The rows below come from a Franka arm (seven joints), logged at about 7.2 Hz.
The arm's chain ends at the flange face. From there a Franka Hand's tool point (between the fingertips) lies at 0.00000 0.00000 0.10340 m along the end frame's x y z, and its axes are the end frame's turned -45 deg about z.
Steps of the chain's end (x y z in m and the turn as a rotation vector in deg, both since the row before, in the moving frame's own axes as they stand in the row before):
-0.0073, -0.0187, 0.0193, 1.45, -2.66, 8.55
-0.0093, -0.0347, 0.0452, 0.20, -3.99, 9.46
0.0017, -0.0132, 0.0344, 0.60, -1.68, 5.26
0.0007, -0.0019, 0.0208, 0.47, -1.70, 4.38
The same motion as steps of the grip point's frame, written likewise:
0.0069, -0.0237, 0.0192, 2.91, -0.86, 8.55
0.0136, -0.0368, 0.0449, 2.96, -2.68, 9.46
0.0093, -0.0111, 0.0343, 1.61, -0.76, 5.26
0.0004, -0.0037, 0.0208, 1.53, -0.87, 4.38

